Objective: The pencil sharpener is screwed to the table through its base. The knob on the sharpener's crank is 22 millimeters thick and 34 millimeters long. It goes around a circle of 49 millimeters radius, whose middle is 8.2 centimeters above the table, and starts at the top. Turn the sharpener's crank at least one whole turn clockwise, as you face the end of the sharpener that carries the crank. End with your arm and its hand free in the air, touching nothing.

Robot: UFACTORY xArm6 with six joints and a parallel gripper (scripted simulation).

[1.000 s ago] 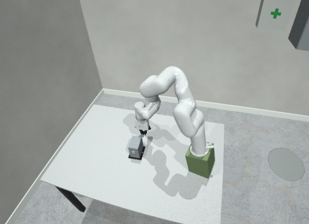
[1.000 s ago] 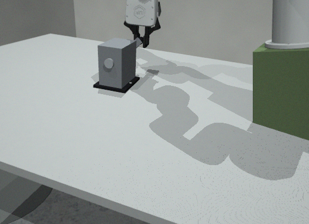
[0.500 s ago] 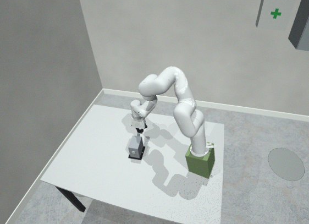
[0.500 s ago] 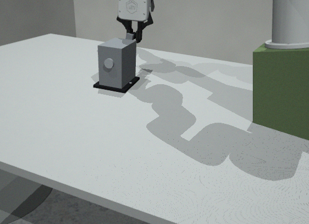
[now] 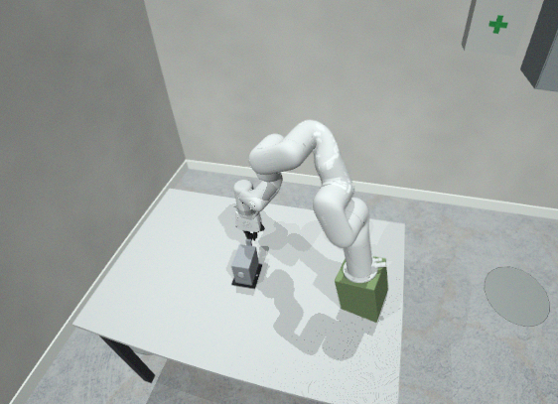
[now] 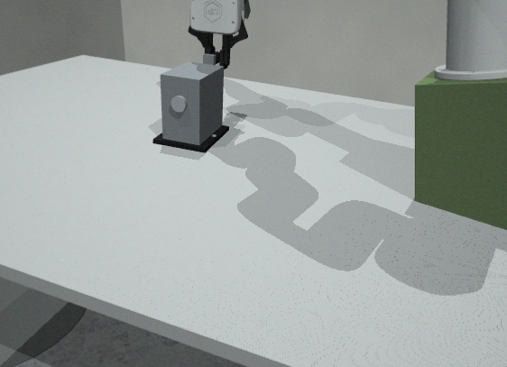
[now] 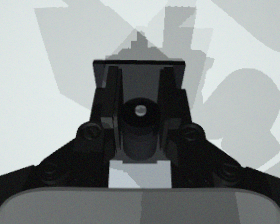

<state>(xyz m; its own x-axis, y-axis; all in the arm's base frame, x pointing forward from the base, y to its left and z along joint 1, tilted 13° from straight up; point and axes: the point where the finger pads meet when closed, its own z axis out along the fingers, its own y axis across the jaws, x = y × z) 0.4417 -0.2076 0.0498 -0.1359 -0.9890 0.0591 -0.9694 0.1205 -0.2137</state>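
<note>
Right now my hand is 2 cm to the right of the black knob.
</note>
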